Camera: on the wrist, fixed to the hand. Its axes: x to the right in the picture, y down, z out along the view.
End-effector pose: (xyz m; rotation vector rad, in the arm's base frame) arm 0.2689 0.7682 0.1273 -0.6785 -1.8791 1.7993
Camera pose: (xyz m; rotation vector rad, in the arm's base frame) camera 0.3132 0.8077 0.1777 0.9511 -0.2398 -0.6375
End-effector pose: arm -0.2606 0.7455 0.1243 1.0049 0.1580 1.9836
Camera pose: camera -0.2696 0.7817 0.0560 -0.7201 1.2095 -0.7133
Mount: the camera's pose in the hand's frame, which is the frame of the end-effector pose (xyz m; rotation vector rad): -0.0104 -0.0473 -0.0609 -0.0830 -0.9903 2.8909
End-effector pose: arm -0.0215 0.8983 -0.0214 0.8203 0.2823 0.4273
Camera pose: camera -0.0430 0.9039 -0.0960 -0.5533 1.9457 -2.1296
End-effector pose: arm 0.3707 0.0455 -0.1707 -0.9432 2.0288 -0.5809
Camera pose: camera 0.3445 0.0287 -0.0994 1.6016 0.6393 1.2515
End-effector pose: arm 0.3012 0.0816 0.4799 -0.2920 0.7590 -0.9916
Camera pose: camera 0.2251 0.0717 0.4669 0.3674 -0.2410 1.8482
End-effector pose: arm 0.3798 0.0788 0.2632 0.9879 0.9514 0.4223
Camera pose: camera 0.3186 0.0786 0.2152 1.4843 -2.0650 1.8362
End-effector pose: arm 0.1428 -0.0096 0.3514 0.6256 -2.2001 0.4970
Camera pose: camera 0.2114 -0.0124 0.3880 1.8730 0.9943 -0.6787
